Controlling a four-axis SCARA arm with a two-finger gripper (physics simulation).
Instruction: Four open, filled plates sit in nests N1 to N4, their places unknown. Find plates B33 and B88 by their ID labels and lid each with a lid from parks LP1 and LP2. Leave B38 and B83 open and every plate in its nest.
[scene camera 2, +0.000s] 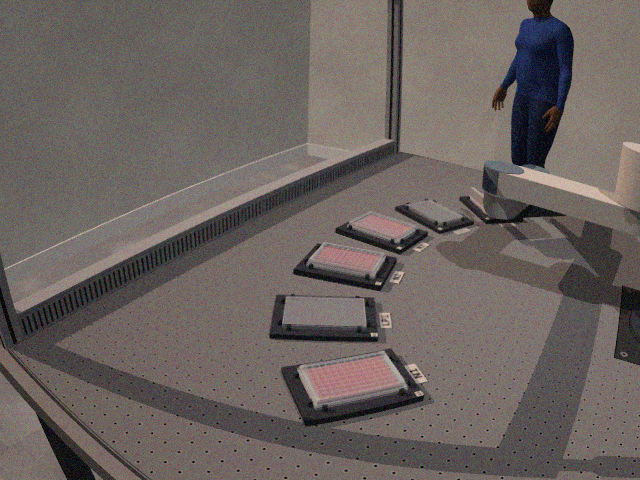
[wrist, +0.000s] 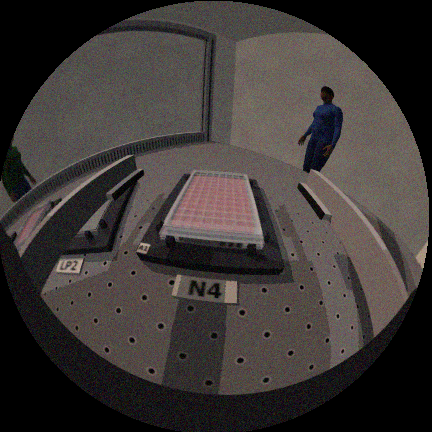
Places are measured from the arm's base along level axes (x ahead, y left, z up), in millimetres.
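Pixels of known places: gripper, fingertip midpoint: (wrist: 220, 164).
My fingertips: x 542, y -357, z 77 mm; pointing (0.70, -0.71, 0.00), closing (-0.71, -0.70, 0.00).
Behind a point stands the place of what it marks.
My gripper (wrist: 220, 164) @[x 542, y -357, z 77 mm] is open and empty, its fingers on either side of a pink-filled open plate (wrist: 215, 202) @[x 545, y -357, z 39 mm] in nest N4 (wrist: 260, 260) @[x 480, y -348, z 25 mm], low and apart from it. A tag on the plate's front face is dark and unreadable. In scene camera 2, nest N4 (scene camera 2: 467, 203) @[x 626, y -355, z 22 mm] is mostly hidden by the arm. Two pink plates (scene camera 2: 382, 226) @[x 723, y -48, z 37 mm] (scene camera 2: 346, 259) @[x 704, y 130, z 37 mm] sit between the parks; their labels are unreadable. Another pink plate (scene camera 2: 354, 378) @[x 511, y 427, z 39 mm] sits in the nearest nest, N1. Clear grey lids lie on LP1 (scene camera 2: 277, 315) @[x 702, y 339, z 23 mm] and LP2 (scene camera 2: 445, 227) @[x 618, y -163, z 23 mm] (wrist: 92, 249) @[x 581, y -228, z 19 mm]; the left finger partly covers LP2.
The arm (scene camera 2: 558, 190) @[x 336, y 39, z 235 mm] reaches in from the right. A slotted ledge (scene camera 2: 206, 235) @[x 1004, y 191, z 27 mm] (wrist: 165, 142) @[x 1004, y -493, z 30 mm] runs along the table's far edge. A dark plate-like block (scene camera 2: 628, 325) @[x 127, y 23, z 13 mm] is at the right edge. A person in blue (scene camera 2: 542, 67) (wrist: 325, 122) stands behind; one in green (wrist: 15, 172) shows at left.
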